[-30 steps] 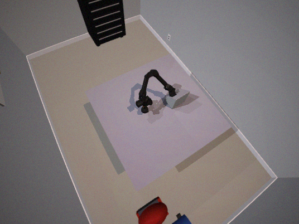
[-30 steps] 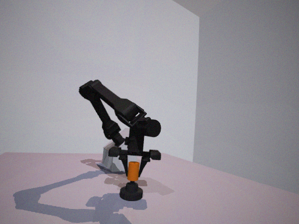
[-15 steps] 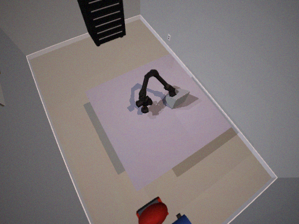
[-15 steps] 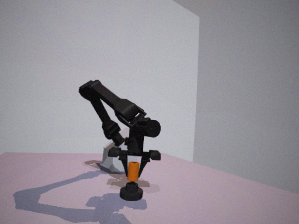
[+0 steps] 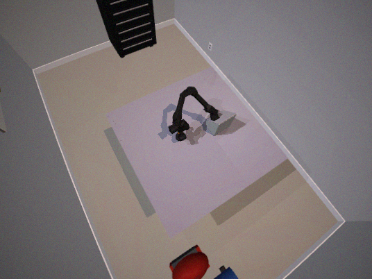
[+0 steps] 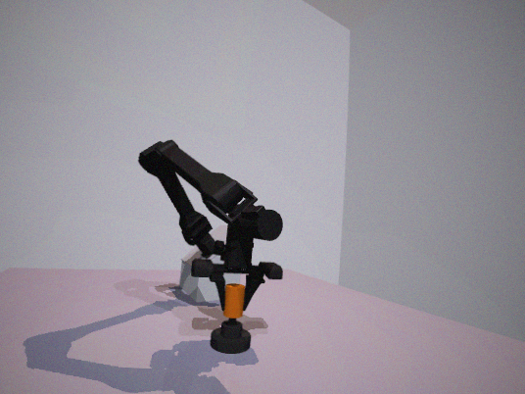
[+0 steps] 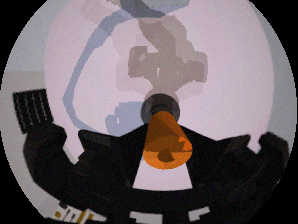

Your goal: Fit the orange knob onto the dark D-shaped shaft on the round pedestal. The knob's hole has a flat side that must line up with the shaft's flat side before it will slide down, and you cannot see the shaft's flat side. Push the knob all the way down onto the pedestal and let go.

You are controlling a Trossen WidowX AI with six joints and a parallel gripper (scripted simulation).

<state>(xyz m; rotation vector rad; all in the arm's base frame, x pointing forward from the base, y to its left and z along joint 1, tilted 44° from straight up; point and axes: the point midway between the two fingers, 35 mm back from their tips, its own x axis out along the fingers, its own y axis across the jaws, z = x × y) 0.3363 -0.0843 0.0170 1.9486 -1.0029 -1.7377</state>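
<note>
Right now my gripper tip is 20 mm below the orange knob. Round my gripper tip: dark round pedestal (40 mm below).
</note>
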